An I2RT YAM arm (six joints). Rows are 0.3 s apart.
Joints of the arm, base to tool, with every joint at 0 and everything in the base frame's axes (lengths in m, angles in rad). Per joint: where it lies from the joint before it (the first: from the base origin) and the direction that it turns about. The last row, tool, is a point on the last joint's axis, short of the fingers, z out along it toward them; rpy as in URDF.
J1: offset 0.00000 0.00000 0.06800 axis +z
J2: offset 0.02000 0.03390 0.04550 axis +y
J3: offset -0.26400 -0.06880 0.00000 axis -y
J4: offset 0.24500 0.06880 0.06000 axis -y
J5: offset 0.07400 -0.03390 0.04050 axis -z
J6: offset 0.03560 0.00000 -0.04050 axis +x
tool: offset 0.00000 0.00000 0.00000 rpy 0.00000 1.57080 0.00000
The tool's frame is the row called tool.
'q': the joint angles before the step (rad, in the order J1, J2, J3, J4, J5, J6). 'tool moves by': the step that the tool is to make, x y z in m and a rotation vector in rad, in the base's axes. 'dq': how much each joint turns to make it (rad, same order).
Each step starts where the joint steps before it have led.
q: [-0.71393, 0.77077, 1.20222, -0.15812, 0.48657, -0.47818]
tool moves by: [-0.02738, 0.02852, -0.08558, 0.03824, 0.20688, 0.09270]
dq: [0.00001, -0.31167, -0.33263, -0.12134, -0.11214, -0.09422]
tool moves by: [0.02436, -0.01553, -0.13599, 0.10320, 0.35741, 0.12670]
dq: [0.00003, -0.11749, -0.46084, 0.05533, -0.12433, -0.16479]
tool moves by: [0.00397, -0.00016, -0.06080, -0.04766, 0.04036, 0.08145]
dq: [-0.00003, -0.08923, -0.25216, 0.17971, -0.07137, -0.07554]
